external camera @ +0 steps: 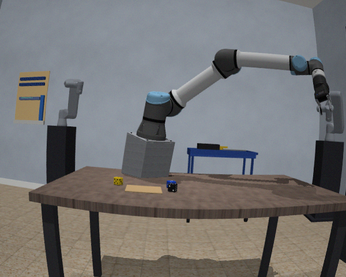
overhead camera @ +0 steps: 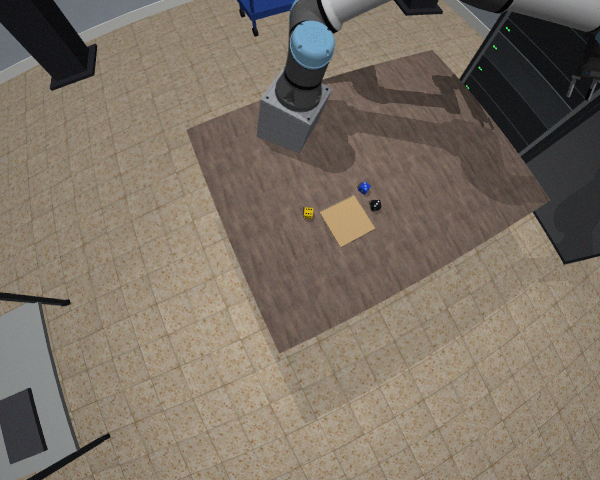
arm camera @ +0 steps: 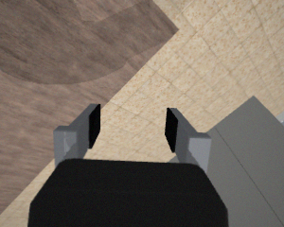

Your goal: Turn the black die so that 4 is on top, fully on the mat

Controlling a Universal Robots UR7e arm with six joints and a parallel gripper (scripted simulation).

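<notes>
My gripper is now 91 cm to the left of the yellow die, 36 cm above it and 5 cm short of it. Also, from my hand: blue die: 69 cm to the right, 36 cm below, 1 cm ahead; black die: 68 cm to the right, 36 cm below, 8 cm ahead; tan mat: 79 cm to the right, 38 cm below, 10 cm ahead.
</notes>
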